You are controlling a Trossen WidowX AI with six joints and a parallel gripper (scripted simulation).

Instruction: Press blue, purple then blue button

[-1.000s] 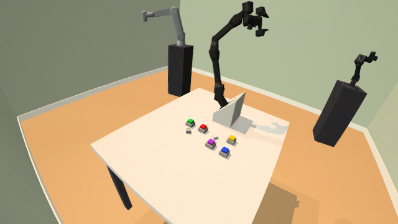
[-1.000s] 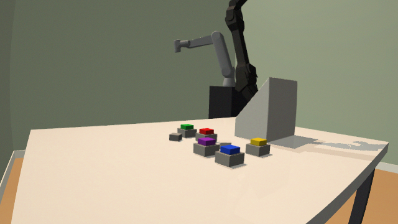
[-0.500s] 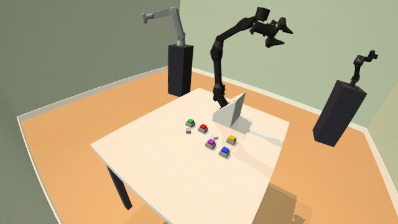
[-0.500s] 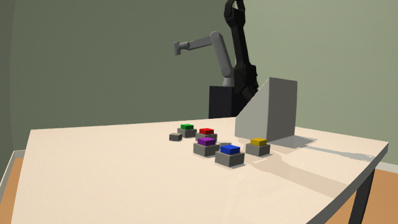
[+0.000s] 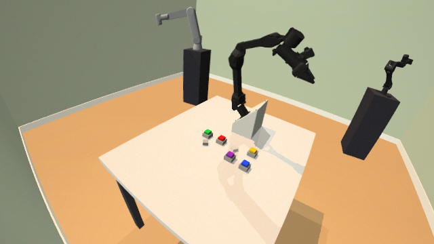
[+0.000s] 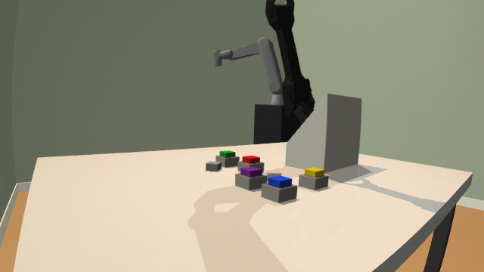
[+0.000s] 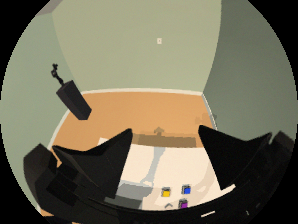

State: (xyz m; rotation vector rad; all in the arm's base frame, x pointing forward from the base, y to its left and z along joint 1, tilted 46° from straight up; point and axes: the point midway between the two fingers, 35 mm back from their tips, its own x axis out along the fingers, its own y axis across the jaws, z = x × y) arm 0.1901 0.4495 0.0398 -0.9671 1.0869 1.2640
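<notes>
Now: gripper tip 44 cm above the blue button, 19 cm to the left of it and 16 cm short of it. Also, from my gripper tip: red button 44 cm below, 38 cm to the right, 3 cm ahead; yellow button 44 cm below, 18 cm to the right, 4 cm ahead; purple button 44 cm below, 28 cm to the right, 14 cm ahead.
</notes>
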